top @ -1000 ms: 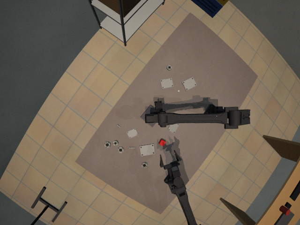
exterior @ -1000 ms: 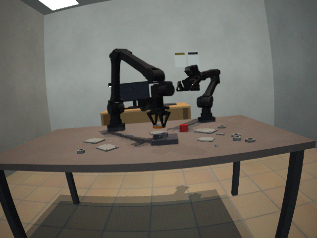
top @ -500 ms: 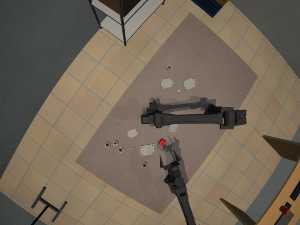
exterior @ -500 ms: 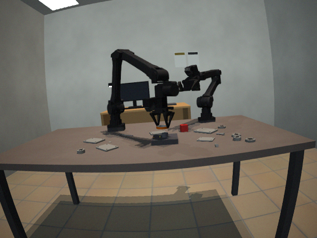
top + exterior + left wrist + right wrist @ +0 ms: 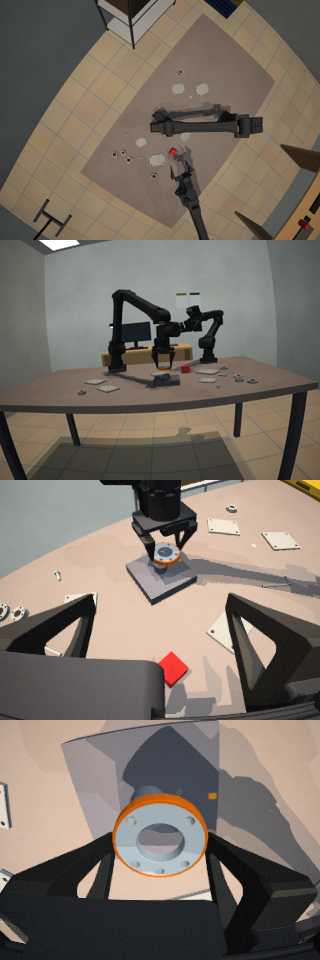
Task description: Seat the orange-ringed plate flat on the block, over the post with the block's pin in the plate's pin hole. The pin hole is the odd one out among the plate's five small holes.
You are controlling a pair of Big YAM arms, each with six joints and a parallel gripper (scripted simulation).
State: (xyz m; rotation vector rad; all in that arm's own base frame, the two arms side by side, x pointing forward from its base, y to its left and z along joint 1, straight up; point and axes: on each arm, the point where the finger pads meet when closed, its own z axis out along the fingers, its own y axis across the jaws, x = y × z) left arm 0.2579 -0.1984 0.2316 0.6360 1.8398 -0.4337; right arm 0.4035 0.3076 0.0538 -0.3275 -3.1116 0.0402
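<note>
The dark grey block is 60 mm below my right hand and 20 mm to the right of it. The rest, counted from my right hand: grey square plate (200 mm behind, 80 mm below, 10 mm to the right); then red cube (180 mm behind, 150 mm to the left, 60 mm below).
</note>
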